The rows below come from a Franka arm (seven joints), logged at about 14 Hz.
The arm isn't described. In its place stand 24 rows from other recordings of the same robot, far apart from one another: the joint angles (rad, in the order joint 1, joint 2, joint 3, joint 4, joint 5, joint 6, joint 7), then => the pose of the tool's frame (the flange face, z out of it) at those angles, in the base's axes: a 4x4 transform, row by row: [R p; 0 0 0 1], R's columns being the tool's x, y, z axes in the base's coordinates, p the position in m.
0.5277, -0.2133, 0.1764, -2.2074, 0.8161, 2.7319, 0.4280 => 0.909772 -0.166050 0.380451 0.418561; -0.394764 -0.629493 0.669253 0.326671; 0.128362 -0.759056 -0.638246 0.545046; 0 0 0 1
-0.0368, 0.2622, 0.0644, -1.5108, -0.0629, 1.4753, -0.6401 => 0.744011 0.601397 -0.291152 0.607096; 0.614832 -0.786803 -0.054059 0.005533; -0.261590 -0.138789 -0.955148 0.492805; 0 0 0 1
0.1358, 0.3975, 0.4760, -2.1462, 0.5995, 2.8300, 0.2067 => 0.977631 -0.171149 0.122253 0.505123; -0.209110 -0.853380 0.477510 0.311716; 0.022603 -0.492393 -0.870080 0.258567; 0 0 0 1
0.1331, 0.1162, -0.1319, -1.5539, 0.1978, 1.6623, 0.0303 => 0.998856 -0.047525 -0.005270 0.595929; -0.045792 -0.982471 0.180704 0.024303; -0.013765 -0.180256 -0.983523 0.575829; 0 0 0 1
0.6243, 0.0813, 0.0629, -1.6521, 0.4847, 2.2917, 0.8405 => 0.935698 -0.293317 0.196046 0.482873; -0.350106 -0.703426 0.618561 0.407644; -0.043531 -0.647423 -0.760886 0.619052; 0 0 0 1
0.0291, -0.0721, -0.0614, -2.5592, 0.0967, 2.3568, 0.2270 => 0.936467 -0.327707 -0.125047 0.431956; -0.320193 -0.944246 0.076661 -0.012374; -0.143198 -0.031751 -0.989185 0.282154; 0 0 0 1
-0.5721, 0.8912, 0.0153, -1.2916, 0.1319, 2.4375, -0.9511 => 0.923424 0.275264 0.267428 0.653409; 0.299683 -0.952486 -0.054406 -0.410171; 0.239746 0.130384 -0.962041 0.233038; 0 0 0 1
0.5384, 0.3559, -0.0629, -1.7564, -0.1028, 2.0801, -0.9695 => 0.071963 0.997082 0.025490 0.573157; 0.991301 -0.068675 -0.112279 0.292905; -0.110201 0.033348 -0.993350 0.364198; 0 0 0 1
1.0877, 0.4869, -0.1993, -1.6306, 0.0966, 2.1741, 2.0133 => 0.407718 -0.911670 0.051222 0.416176; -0.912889 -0.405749 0.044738 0.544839; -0.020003 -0.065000 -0.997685 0.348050; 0 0 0 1
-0.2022, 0.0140, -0.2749, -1.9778, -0.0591, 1.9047, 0.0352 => 0.877616 -0.468040 -0.103573 0.486346; -0.471771 -0.881617 -0.013536 -0.255685; -0.084977 0.060742 -0.994530 0.452348; 0 0 0 1
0.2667, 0.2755, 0.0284, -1.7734, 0.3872, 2.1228, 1.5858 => 0.086419 -0.996254 0.003234 0.609166; -0.935371 -0.080020 0.344498 0.201543; -0.342949 -0.032796 -0.938782 0.414154; 0 0 0 1
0.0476, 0.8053, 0.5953, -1.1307, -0.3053, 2.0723, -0.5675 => 0.415379 0.897602 0.147553 0.703927; 0.867468 -0.439694 0.232742 0.319382; 0.273788 0.031321 -0.961280 0.400291; 0 0 0 1
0.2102, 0.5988, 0.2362, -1.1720, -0.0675, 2.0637, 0.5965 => 0.955126 -0.157814 0.250658 0.700277; -0.206251 -0.961723 0.180413 0.275760; 0.212593 -0.224015 -0.951116 0.483194; 0 0 0 1
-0.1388, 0.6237, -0.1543, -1.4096, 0.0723, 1.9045, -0.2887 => 0.992362 -0.009734 -0.122978 0.682411; -0.008366 -0.999897 0.011635 -0.179586; -0.123078 -0.010518 -0.992341 0.330100; 0 0 0 1
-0.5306, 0.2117, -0.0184, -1.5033, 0.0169, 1.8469, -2.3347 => -0.205579 0.971410 0.118746 0.547429; 0.975224 0.213478 -0.058009 -0.331993; -0.081700 0.103878 -0.991229 0.556601; 0 0 0 1
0.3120, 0.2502, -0.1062, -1.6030, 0.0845, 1.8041, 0.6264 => 0.902948 -0.425905 -0.057363 0.616430; -0.423833 -0.904620 0.045031 0.141989; -0.071071 -0.016348 -0.997337 0.480674; 0 0 0 1
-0.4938, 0.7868, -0.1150, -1.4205, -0.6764, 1.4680, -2.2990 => -0.312022 0.484707 -0.817130 0.499782; 0.950049 0.165571 -0.264564 -0.420805; 0.007057 -0.858863 -0.512157 0.226293; 0 0 0 1
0.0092, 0.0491, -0.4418, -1.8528, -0.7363, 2.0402, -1.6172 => 0.062994 0.996156 -0.060868 0.525032; 0.755623 -0.087448 -0.649143 -0.278942; -0.651970 -0.005101 -0.758228 0.521073; 0 0 0 1
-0.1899, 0.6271, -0.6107, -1.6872, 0.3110, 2.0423, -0.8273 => 0.984588 -0.075384 -0.157809 0.497689; -0.067974 -0.996339 0.051841 -0.428102; -0.161139 -0.040315 -0.986108 0.273772; 0 0 0 1
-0.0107, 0.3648, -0.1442, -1.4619, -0.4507, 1.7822, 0.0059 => 0.996067 -0.025458 -0.084869 0.655623; -0.062142 -0.883487 -0.464316 -0.126291; -0.063161 0.467764 -0.881594 0.482942; 0 0 0 1
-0.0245, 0.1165, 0.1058, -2.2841, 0.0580, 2.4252, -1.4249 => 0.107925 0.993917 0.021921 0.527612; 0.992673 -0.108943 0.052259 0.043181; 0.054329 0.016121 -0.998393 0.305191; 0 0 0 1
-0.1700, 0.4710, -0.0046, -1.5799, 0.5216, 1.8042, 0.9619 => 0.217539 -0.971119 -0.098000 0.657212; -0.828401 -0.236795 0.507621 -0.073170; -0.516166 -0.029244 -0.855989 0.357513; 0 0 0 1
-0.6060, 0.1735, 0.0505, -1.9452, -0.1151, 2.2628, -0.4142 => 0.993294 -0.081277 0.082231 0.515341; -0.068748 -0.987020 -0.145140 -0.324723; 0.092960 0.138513 -0.985988 0.407409; 0 0 0 1
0.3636, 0.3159, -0.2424, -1.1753, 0.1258, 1.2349, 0.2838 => 0.959445 -0.130723 -0.249754 0.598283; -0.131553 -0.991218 0.013442 0.116475; -0.249318 0.019959 -0.968216 0.599030; 0 0 0 1
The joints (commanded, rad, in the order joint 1, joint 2, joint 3, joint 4, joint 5, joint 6, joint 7), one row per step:
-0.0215 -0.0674 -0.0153 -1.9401 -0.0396 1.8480 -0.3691
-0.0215 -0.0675 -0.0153 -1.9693 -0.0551 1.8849 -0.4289
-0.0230 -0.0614 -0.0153 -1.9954 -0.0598 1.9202 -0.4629
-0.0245 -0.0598 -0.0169 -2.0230 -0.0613 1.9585 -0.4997
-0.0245 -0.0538 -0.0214 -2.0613 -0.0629 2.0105 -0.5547
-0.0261 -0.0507 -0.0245 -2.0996 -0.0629 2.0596 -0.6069
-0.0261 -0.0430 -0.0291 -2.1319 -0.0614 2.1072 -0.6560
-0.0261 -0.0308 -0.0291 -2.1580 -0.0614 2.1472 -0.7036
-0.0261 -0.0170 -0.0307 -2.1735 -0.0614 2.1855 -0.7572
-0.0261 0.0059 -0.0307 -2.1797 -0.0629 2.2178 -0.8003
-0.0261 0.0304 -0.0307 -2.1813 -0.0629 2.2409 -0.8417
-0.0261 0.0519 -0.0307 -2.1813 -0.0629 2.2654 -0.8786
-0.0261 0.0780 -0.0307 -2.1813 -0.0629 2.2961 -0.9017
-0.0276 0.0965 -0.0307 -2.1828 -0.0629 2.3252 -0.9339
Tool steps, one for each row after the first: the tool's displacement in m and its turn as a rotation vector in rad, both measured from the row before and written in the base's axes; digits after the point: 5 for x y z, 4 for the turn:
-0.00040 -0.00096 -0.01064 -0.0131 -0.0046 0.0662
0.00055 -0.00090 -0.01263 -0.0034 -0.0011 0.0359
-0.00047 -0.00147 -0.01062 -0.0004 -0.0070 0.0363
-0.00087 -0.00208 -0.01676 -0.0002 -0.0045 0.0540
-0.00226 -0.00201 -0.01531 0.0008 -0.0048 0.0502
-0.00130 -0.00192 -0.01493 0.0017 -0.0050 0.0463
-0.00073 0.00040 -0.01497 0.0000 0.0008 0.0496
0.00124 -0.00058 -0.01100 -0.0008 -0.0062 0.0539
0.00326 0.00008 -0.01213 -0.0022 -0.0009 0.0455
0.00325 0.00005 -0.01181 -0.0009 0.0052 0.0425
0.00344 0.00004 -0.00942 -0.0010 -0.0011 0.0381
0.00399 0.00007 -0.01143 -0.0006 -0.0034 0.0246
0.00291 -0.00072 -0.00813 -0.0012 -0.0074 0.0321

